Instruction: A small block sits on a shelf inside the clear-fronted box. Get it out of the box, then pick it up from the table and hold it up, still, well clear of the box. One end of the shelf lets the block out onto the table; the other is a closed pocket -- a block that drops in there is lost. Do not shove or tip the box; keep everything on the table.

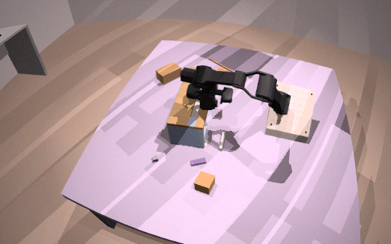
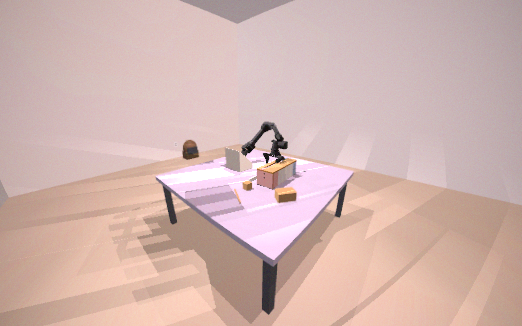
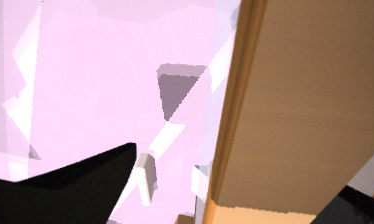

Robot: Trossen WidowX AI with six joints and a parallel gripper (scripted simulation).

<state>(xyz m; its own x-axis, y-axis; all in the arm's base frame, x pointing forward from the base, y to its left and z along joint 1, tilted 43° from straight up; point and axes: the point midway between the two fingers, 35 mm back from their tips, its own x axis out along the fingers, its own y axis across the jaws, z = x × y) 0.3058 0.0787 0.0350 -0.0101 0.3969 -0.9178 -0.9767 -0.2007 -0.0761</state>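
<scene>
Right now the purple block is 5 cm ahead of my gripper tip and 3 cm to the right of it. Also, from my gripper tip: orange cube: 29 cm to the right, 6 cm below, 5 cm ahead; then flat purple piece: 26 cm to the left, 8 cm below, 4 cm behind; then clear-fronted box: 3 cm below, 3 cm ahead.
</scene>
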